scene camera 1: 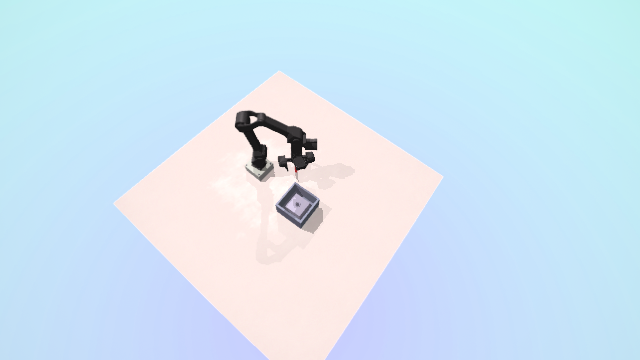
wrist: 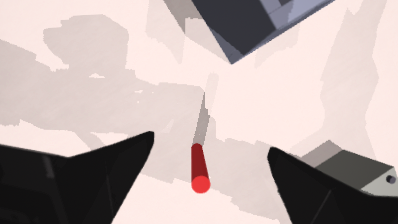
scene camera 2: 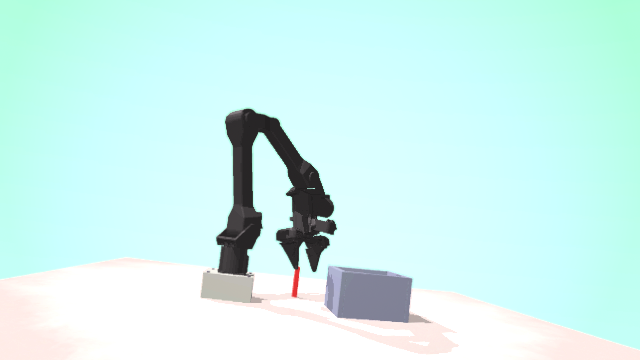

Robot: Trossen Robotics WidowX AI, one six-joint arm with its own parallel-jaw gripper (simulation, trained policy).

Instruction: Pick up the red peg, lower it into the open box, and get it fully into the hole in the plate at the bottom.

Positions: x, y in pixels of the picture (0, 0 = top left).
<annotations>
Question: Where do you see a red peg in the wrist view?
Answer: At 200, 182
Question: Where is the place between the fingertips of the gripper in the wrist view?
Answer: At 211, 144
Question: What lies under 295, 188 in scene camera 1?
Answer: A blue-grey box.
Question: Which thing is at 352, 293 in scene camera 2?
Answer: A blue-grey box.
</annotations>
